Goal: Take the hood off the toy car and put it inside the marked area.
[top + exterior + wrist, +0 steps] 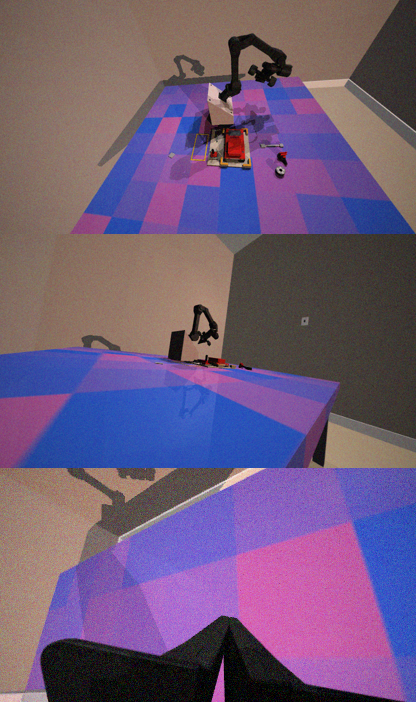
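My gripper tip is 46 cm short of the red hood, 17 cm to the left of it and 13 cm above it. The rest, counted from my gripper tip: grey wheel: 58 cm ahead, 4 cm to the left, 16 cm below; grey bar: 43 cm ahead, 4 cm to the left, 17 cm below; grey fixture plate: 44 cm ahead, 19 cm to the right, 16 cm below.
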